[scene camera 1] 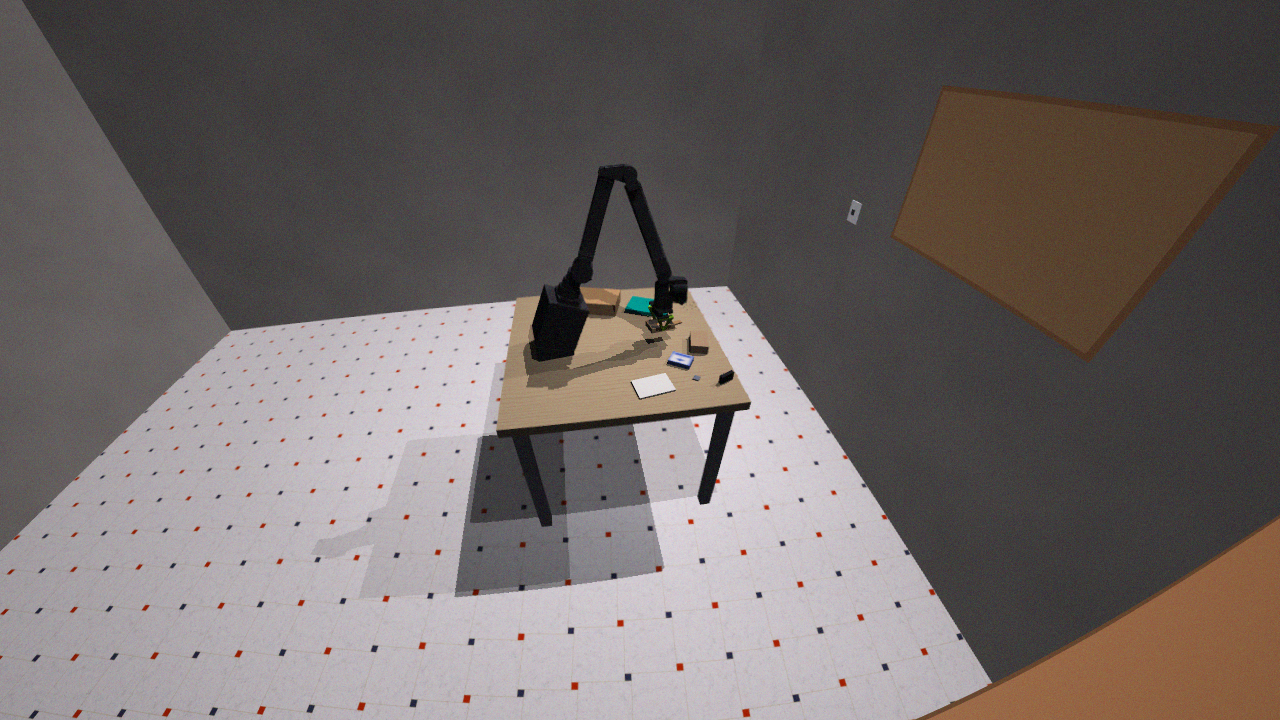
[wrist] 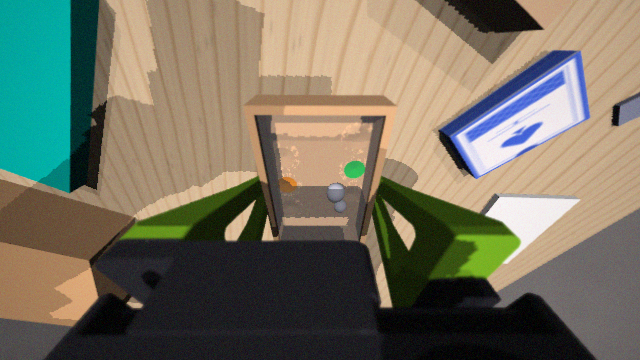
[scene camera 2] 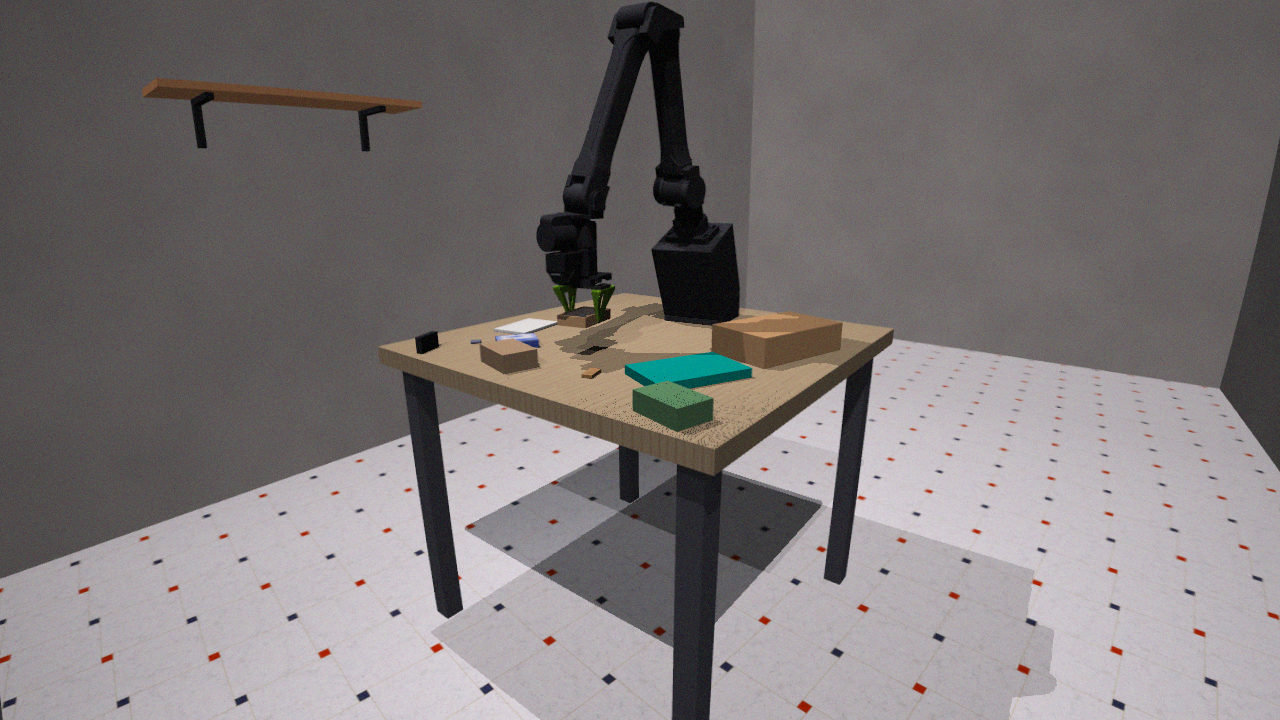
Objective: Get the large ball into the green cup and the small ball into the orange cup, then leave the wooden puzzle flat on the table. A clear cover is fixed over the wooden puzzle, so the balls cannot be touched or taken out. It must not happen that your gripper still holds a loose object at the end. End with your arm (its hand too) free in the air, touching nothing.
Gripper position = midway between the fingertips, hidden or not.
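My gripper [scene camera 2: 585,320] appears also in the wrist view [wrist: 319,180]. A wooden puzzle [scene camera 2: 583,320] is visible to me, and in the wrist view [wrist: 319,157] too; likewise a teal slab [scene camera 2: 691,371], which the wrist view [wrist: 55,55] also shows.
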